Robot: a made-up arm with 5 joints.
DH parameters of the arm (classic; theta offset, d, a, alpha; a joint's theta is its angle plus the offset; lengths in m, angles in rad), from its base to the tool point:
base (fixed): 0 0.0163 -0.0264 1.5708
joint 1: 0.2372 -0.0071 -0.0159 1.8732
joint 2: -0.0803 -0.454 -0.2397 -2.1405
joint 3: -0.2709 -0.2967 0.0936 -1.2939
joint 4: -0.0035 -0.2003 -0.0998 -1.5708
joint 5: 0 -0.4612 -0.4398 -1.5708
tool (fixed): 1.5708 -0.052 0 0
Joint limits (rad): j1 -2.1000..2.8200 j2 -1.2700..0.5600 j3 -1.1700..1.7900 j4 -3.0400..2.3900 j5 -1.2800..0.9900
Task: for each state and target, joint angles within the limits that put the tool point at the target. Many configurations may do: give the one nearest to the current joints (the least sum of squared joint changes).
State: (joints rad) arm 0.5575 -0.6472 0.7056 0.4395 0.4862
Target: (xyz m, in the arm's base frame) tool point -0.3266 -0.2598 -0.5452
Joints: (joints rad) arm 0.8876 -0.0423 0.7909 -0.3117 0.2113
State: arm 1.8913 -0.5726 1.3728 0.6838 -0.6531
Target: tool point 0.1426 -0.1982 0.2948
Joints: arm 1.2923 -0.9151 0.9653 0.0784 -0.9401
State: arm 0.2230 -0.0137 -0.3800 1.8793 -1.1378
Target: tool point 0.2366 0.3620 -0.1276
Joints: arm 0.1237 -0.7406 0.1822 2.0978 -1.2536
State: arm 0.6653 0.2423 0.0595 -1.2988 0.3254
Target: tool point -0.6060 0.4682 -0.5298
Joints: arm 0.8168 0.1426 0.4264 -1.1485 0.2116
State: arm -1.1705 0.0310 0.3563 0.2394 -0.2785
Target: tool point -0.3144 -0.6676 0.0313
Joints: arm -0.6940 -0.6559 0.1716 0.1116 -0.5793
